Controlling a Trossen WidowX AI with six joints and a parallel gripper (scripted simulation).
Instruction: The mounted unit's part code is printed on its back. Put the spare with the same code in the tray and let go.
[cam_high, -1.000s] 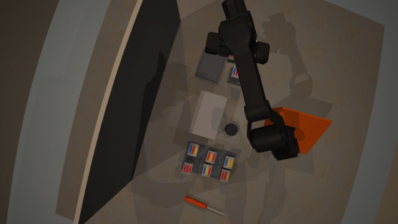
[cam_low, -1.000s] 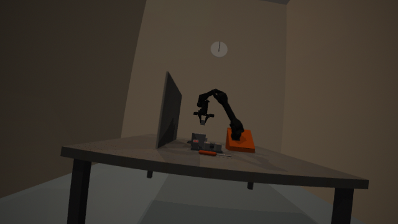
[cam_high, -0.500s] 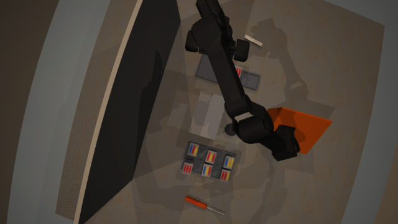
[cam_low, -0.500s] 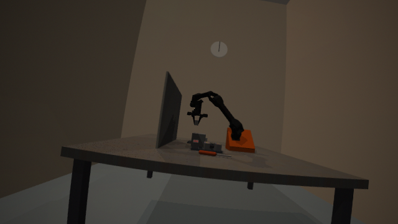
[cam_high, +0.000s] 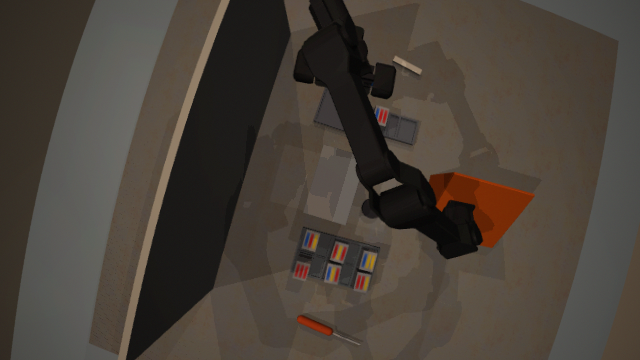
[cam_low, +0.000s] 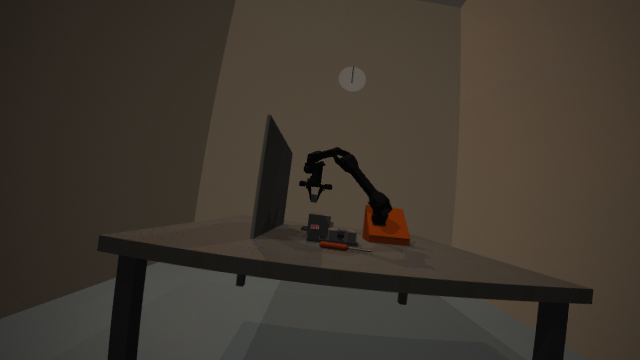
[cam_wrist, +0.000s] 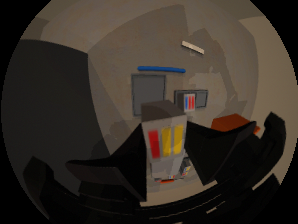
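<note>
Right now the grey tray is 16 cm below my gripper tip. Also, from my gripper tip: blue pen: 5 cm behind, 7 cm to the right, 16 cm below; then spare: 2 cm above; then tall dark panel: 20 cm ahead, 19 cm to the left, 6 cm above.
</note>
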